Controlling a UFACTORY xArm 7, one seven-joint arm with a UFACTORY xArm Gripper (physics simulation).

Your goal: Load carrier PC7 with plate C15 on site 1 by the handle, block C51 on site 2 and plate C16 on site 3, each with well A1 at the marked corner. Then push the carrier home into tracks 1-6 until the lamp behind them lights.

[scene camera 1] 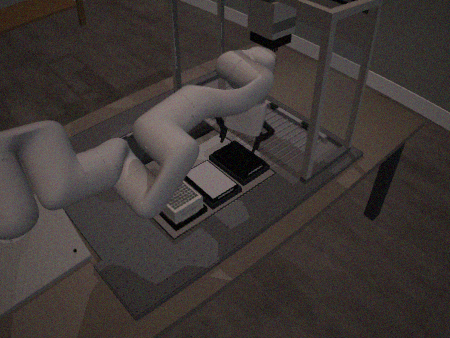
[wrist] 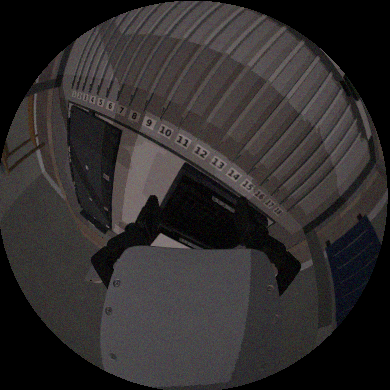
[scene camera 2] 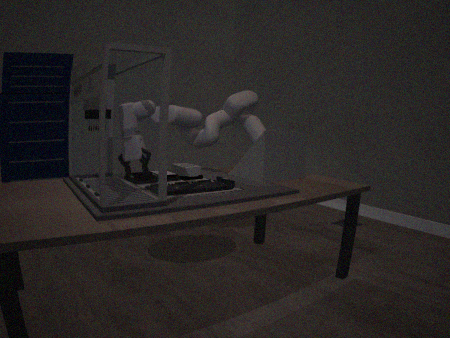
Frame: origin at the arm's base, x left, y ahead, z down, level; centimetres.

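Seen in the pictures: gripper, fingertip midpoint: (scene camera 1: 238, 145) (wrist: 196, 206) (scene camera 2: 137, 175); arm's base, link origin: (scene camera 2: 267, 149).
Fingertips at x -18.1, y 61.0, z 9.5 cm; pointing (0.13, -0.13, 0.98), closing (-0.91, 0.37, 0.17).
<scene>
Pixels of each thing's top centre, then the offset from my fingertips to it. "spot": a spot on its surface instead.
- black plate, top centre: (wrist: 208, 227) (scene camera 1: 239, 157) (scene camera 2: 140, 174) dx -3.0, dy -3.3, dz +0.6 cm
- white-topped plate, top centre: (wrist: 180, 252) (scene camera 1: 209, 178) dx -2.3, dy -14.7, dz +0.6 cm
- white block with a grid top, top centre: (scene camera 1: 173, 190) (scene camera 2: 185, 165) dx +0.0, dy -25.6, dz -2.2 cm
- long dark carrier, top centre: (wrist: 82, 191) (scene camera 1: 157, 133) (scene camera 2: 190, 181) dx +21.7, dy -10.5, dz +0.2 cm
- dark-bottomed box, surface spot: (scene camera 1: 272, 22) spot: dx +1.5, dy +15.5, dz -31.6 cm
My gripper (scene camera 1: 239, 145) (scene camera 2: 136, 174) (wrist: 196, 206) is open and empty, pointing down, with its fingertips low around the black plate (scene camera 1: 237, 158) (wrist: 195, 210). Whether they touch it cannot be told. The black plate lies on a dark holder at the end of a row nearest the tracks. Beside it lies a white-topped plate (scene camera 1: 212, 178) (wrist: 171, 241), partly hidden by the gripper body in the wrist view. A white block with a grid top (scene camera 1: 183, 204) (scene camera 2: 186, 169) stands at the row's other end. The long dark carrier (scene camera 2: 200, 187) (wrist: 92, 165) lies apart, in front of the low-numbered tracks. The plates' names are unreadable.
Ribbed tracks (scene camera 1: 287, 140) with labels 1 to 18 lie beyond the row. A tall frame (scene camera 1: 320, 100) (scene camera 2: 163, 125) surrounds the tracks, its posts close to the arm. A dark-bottomed box (scene camera 1: 272, 22) shows behind the wrist. A blue rack (scene camera 2: 35, 117) (wrist: 356, 270) stands in the background.
</scene>
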